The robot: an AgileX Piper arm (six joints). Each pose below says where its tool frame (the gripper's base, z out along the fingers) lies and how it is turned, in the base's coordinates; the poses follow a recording.
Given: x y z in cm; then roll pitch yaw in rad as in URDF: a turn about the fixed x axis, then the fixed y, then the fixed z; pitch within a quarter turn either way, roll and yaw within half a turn.
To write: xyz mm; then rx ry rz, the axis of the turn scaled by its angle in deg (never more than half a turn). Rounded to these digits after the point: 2 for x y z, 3 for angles.
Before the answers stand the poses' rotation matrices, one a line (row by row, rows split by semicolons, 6 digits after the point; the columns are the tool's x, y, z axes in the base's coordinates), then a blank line. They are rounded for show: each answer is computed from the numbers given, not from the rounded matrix.
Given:
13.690, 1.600, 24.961, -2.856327, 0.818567, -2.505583
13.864, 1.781, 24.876, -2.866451, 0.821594, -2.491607
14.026, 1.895, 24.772, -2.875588, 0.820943, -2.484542
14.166, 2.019, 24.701, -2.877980, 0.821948, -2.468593
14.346, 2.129, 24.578, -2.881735, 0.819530, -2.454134
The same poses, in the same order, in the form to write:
-0.549670 -0.404684 0.730817; -0.405855 0.894013 0.189796; -0.730167 -0.192280 -0.655655
-0.542183 -0.424041 0.725415; -0.412157 0.886539 0.210176; -0.732232 -0.185031 -0.655438
-0.539635 -0.436983 0.719611; -0.416269 0.881446 0.223098; -0.731789 -0.179160 -0.657561
-0.532352 -0.452557 0.715398; -0.424363 0.873913 0.237049; -0.732473 -0.177395 -0.657278
-0.527528 -0.468142 0.708913; -0.433139 0.866074 0.249612; -0.730825 -0.175380 -0.659649

136.90, 16.00, 249.61, -33.137, 126.708, -0.102
138.64, 17.81, 248.76, -34.269, 126.393, 1.030
140.26, 18.95, 247.72, -35.022, 126.362, 1.803
141.66, 20.19, 247.01, -36.081, 126.051, 2.455
143.46, 21.29, 245.78, -37.174, 125.934, 3.062

